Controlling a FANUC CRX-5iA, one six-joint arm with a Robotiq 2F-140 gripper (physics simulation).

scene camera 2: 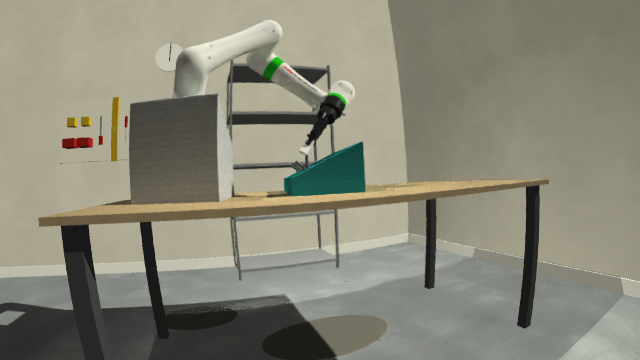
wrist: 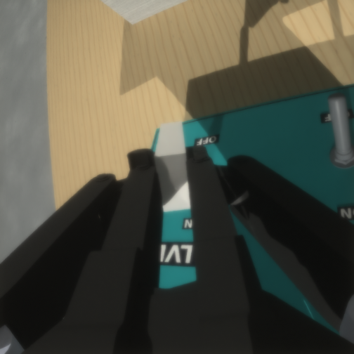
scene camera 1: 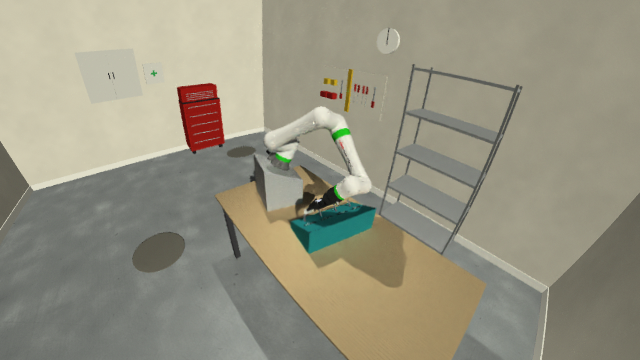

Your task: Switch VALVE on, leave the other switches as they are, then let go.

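Seen in the pictures: gripper, between the fingertips: [scene camera 2: 302, 153] [scene camera 1: 305, 212]; arm's base, origin of its link: [scene camera 2: 181, 129] [scene camera 1: 279, 165].
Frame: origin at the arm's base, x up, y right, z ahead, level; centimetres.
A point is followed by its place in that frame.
Note:
The teal switch panel [scene camera 1: 340, 231] {y 1.8, x -16.7, z 66.8 cm} [scene camera 2: 332, 175] {y 20.7, x -19.8, z 50.7 cm} [wrist: 270, 130] slopes on the table. My gripper [scene camera 1: 307, 212] {y 11.1, x -11.3, z 43.9 cm} [scene camera 2: 304, 150] {y 11.1, x -11.3, z 43.9 cm} [wrist: 173, 142] is shut with nothing between its fingers, its pale tips above the panel's end. In the wrist view a label [wrist: 177, 254], partly covered by the fingers, shows a few upside-down letters that fit VALVE. An OFF mark [wrist: 206, 140] and part of an ON mark [wrist: 188, 223] show near it. The lever there is hidden in the wrist view. A neighbouring grey lever [wrist: 340, 122] leans to its OFF mark. In scene camera 2, one lever [scene camera 2: 306, 161] {y 12.6, x -14.4, z 44.6 cm} stands more upright than others, which lean left; which it is I cannot tell.
The wooden table [scene camera 1: 400, 315] {y 15.8, x -26.1, z 123.0 cm} [scene camera 2: 450, 188] {y 41.9, x -26.1, z 85.7 cm} [wrist: 80, 100] carries the panel and the grey robot pedestal [scene camera 1: 282, 190] {y 9.0, x -10.2, z 16.2 cm} [scene camera 2: 175, 150] {y 17.2, x -9.7, z -0.9 cm}. A grey shelf unit [scene camera 1: 465, 130] stands behind the table. A red tool cabinet [scene camera 1: 202, 120] stands by the far wall.

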